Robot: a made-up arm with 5 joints.
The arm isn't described. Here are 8 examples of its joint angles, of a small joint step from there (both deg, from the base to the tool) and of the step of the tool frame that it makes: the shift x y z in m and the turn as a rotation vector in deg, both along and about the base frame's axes.
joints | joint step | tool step
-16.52 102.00 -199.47 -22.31 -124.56 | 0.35 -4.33 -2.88 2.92 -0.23 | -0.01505 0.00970 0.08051 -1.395 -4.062 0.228
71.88 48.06 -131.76 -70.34 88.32 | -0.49 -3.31 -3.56 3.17 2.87 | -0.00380 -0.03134 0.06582 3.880 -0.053 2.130
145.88 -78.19 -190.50 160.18 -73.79 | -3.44 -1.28 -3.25 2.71 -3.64 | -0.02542 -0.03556 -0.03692 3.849 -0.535 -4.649
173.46 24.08 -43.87 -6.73 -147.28 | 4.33 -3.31 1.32 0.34 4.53 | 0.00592 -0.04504 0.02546 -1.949 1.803 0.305
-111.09 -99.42 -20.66 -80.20 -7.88 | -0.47 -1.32 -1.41 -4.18 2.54 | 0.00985 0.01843 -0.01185 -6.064 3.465 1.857
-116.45 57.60 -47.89 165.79 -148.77 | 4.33 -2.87 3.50 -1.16 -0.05 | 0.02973 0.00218 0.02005 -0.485 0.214 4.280
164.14 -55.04 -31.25 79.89 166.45 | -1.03 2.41 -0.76 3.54 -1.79 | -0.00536 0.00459 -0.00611 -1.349 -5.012 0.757
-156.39 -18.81 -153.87 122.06 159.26 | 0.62 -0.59 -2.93 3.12 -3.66 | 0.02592 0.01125 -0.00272 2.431 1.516 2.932
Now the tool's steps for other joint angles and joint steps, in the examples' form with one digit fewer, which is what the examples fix.
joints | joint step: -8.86 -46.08 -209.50 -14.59 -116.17 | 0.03 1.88 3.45 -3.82 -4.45
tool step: 0.0127 -0.0024 0.0473 4.63 0.81 -0.02
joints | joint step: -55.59 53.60 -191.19 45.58 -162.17 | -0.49 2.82 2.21 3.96 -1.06
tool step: 0.0232 -0.0453 -0.0561 6.84 5.93 -0.44
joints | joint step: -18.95 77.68 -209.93 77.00 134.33 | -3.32 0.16 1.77 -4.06 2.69
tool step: -0.0072 -0.0482 -0.0039 1.35 -2.78 -4.81
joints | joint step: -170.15 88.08 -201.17 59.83 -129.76 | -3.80 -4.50 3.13 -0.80 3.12
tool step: -0.0066 0.0595 0.0484 -2.81 1.80 -5.62
